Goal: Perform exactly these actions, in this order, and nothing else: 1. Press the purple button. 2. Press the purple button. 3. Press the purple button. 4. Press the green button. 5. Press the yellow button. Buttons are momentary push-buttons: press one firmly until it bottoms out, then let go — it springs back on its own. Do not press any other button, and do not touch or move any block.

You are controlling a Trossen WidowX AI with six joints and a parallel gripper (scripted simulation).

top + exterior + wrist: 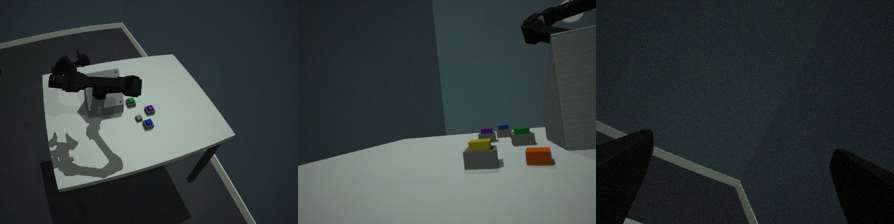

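My gripper tip is now 44 cm short of the purple button, 37 cm above it and 12 cm to the left of it. Also, from my gripper tip: small grey block: 39 cm below, 35 cm ahead, 17 cm to the right; then green button: 37 cm below, 35 cm ahead, 4 cm to the right; then orange block: 39 cm below, 34 cm ahead, 14 cm to the left.
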